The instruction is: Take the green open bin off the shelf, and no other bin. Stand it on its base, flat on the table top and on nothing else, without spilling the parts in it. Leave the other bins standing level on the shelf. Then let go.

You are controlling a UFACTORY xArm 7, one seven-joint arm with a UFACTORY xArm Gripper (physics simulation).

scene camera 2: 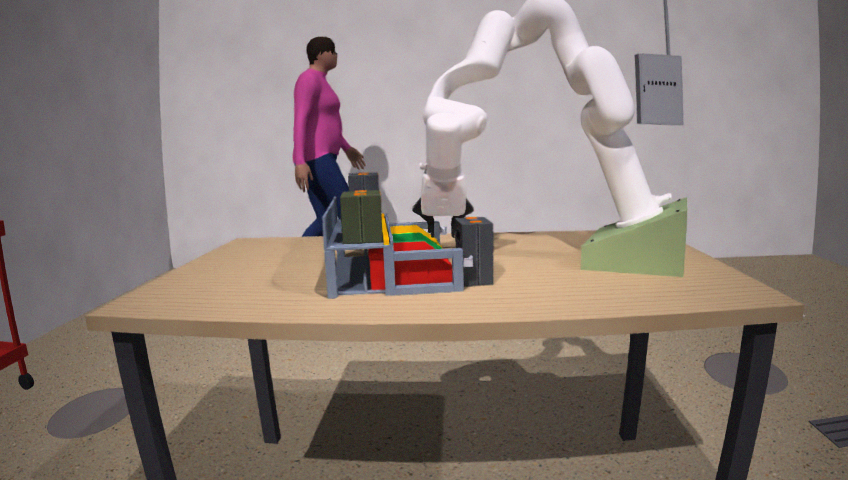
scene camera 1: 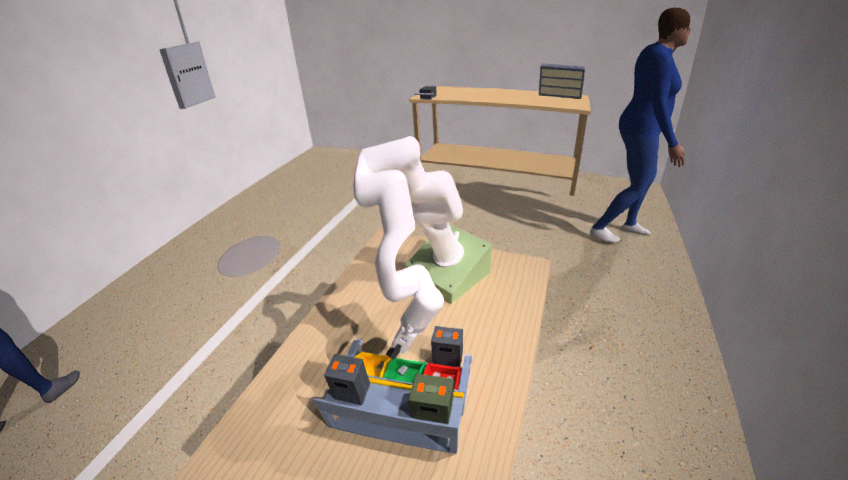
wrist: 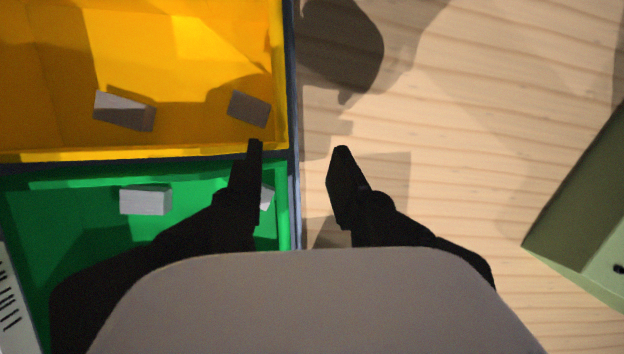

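Seen in the pictures: gripper, fingertip midpoint: [scene camera 2: 442,234] [scene camera 1: 393,350] [wrist: 296,162]; arm's base, origin of the base link: [scene camera 2: 640,219] [scene camera 1: 448,254].
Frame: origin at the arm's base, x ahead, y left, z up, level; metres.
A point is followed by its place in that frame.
Observation:
The green open bin [scene camera 1: 411,377] @[x 0.518, y 0.090, z -0.096 m] [scene camera 2: 414,237] @[x 0.550, y 0.038, z -0.035 m] [wrist: 75,215] @[x 0.642, y 0.096, z -0.093 m] sits in the shelf [scene camera 1: 380,399] @[x 0.666, y 0.079, z -0.004 m] [scene camera 2: 389,273] @[x 0.563, y 0.284, z -0.060 m] between the yellow bin [scene camera 1: 368,362] @[x 0.525, y -0.067, z -0.096 m] [scene camera 2: 407,228] @[x 0.585, y -0.070, z -0.031 m] [wrist: 140,65] @[x 0.608, y -0.029, z -0.096 m] and the red bin [scene camera 1: 443,369] @[x 0.459, y 0.174, z -0.081 m] [scene camera 2: 422,272] @[x 0.504, y 0.241, z -0.068 m]. Grey parts lie in the green bin. My gripper [scene camera 1: 393,350] @[x 0.486, y 0.015, z -0.031 m] [scene camera 2: 442,230] @[x 0.486, y 0.015, z -0.031 m] [wrist: 296,162] @[x 0.486, y 0.015, z -0.031 m] is part-way open, with nothing between its fingers. It points down at the bins' robot-side end. In the wrist view one fingertip shows over the border of the yellow and green bins, the other over the table beyond the shelf's edge. Their exact height above the rims is unclear.
A dark case [scene camera 1: 446,347] @[x 0.436, y 0.176, z 0.006 m] [scene camera 2: 476,249] @[x 0.397, y 0.211, z -0.028 m] stands on the table close to the shelf's robot side, near the red bin. Another dark case [scene camera 1: 346,380] @[x 0.708, y 0.024, z 0.115 m] [scene camera 2: 363,180] @[x 0.668, y 0.036, z 0.104 m] and an olive case [scene camera 1: 430,399] @[x 0.656, y 0.230, z 0.092 m] [scene camera 2: 360,217] @[x 0.619, y 0.269, z 0.049 m] stand on the shelf's upper deck. The arm's green base [scene camera 1: 470,267] @[x 0.045, y 0.111, z -0.002 m] [scene camera 2: 630,255] @[x 0.052, y 0.119, z -0.064 m] [wrist: 575,235] @[x 0.149, y 0.043, z -0.070 m] stands farther off.

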